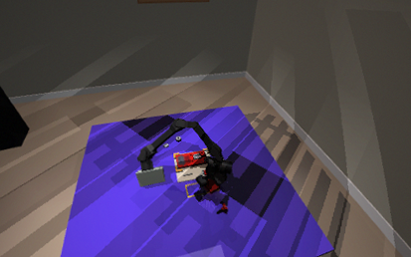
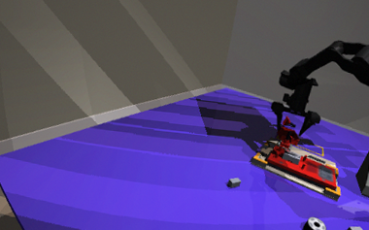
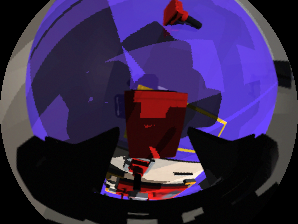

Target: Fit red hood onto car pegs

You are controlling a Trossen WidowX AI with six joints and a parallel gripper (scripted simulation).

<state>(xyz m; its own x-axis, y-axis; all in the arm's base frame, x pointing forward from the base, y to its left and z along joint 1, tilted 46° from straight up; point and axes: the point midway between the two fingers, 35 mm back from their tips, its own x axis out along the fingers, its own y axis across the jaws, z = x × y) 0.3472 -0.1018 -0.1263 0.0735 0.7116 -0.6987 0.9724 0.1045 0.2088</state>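
My gripper tip is now 1 cm above the hood. The rest, counted from my gripper tip: jig: 20 cm to the left, 4 cm behind, 1 cm below.
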